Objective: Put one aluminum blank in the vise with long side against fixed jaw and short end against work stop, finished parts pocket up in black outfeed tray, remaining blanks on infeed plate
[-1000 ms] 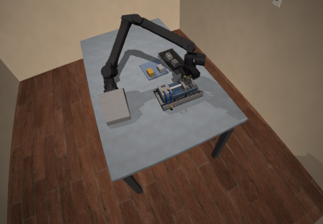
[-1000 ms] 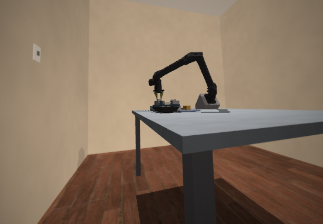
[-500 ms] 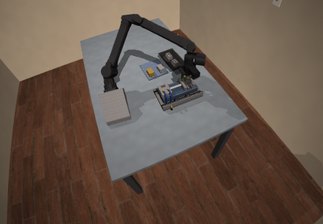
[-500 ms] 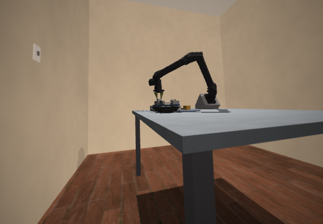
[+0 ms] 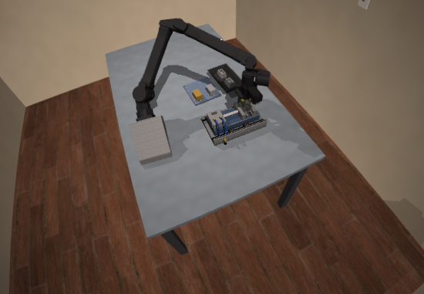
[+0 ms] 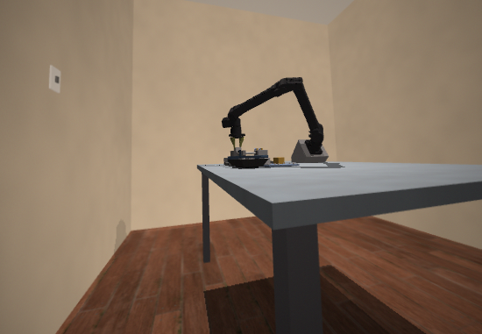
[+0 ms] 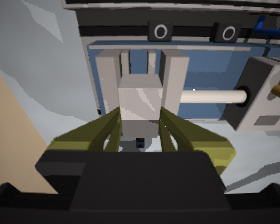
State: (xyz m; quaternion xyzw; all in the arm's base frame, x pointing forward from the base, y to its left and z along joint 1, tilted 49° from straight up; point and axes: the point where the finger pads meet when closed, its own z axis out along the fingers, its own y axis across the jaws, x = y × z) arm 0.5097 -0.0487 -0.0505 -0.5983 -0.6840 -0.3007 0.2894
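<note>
My hand is 8 cm above the blue vise base, 7 cm past it and 1 cm to the left of it. Round my hand: yellow brass blank 24 cm to the left, 21 cm behind, 9 cm below.
</note>
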